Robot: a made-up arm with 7 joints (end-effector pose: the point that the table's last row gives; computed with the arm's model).
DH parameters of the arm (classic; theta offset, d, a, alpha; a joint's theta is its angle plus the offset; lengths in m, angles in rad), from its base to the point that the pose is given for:
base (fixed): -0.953 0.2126 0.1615 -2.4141
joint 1: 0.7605 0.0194 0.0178 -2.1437
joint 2: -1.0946 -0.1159 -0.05 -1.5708
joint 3: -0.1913 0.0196 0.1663 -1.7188
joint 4: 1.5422 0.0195 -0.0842 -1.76
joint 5: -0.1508 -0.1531 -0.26 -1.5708
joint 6: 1.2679 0 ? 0
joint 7: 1.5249 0 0.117 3.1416
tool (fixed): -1.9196 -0.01 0 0
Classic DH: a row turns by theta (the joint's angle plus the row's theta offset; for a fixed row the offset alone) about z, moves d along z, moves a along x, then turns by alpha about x.
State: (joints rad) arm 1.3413 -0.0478 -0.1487 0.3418 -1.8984 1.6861 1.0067
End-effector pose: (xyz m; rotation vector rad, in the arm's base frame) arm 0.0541 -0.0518 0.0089 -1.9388 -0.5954 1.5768
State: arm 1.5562 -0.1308 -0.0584 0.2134 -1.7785 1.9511 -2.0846
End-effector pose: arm 0.1047 0.2054 0.1030 0.7222 -1.7279 -0.9148
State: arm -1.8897 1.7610 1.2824 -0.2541 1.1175 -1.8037 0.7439
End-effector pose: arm -0.2545 0.5032 -0.1120 -0.5970 2.1054 -0.0889
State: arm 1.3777 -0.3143 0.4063 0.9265 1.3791 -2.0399 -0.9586
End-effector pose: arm 0.4309 -0.1481 -0.2928 0.8146 0.3010 0.2384
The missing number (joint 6, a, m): -0.1676
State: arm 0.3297 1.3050 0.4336 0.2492 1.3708 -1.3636 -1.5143
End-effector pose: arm 0.5726 -0.4668 0.1688 -1.9661 1.4295 0.3313
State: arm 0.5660 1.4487 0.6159 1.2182 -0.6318 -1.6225 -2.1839
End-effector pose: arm -0.0106 -0.6259 -0.0137 1.0830 1.2567 -0.0282
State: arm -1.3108 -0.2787 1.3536 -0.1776 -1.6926 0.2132 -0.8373
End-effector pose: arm 0.4716 0.0233 -0.0161 -0.1225 1.2179 -1.4977
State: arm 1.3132 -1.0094 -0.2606 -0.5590 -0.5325 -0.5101 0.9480
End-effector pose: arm -0.3233 0.0172 -0.1050 2.2142 -1.8001 0.6925
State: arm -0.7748 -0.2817 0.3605 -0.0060 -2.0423 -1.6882 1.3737
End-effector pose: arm 0.0592 -0.1491 -0.3720 0.8801 -1.8407 1.9016
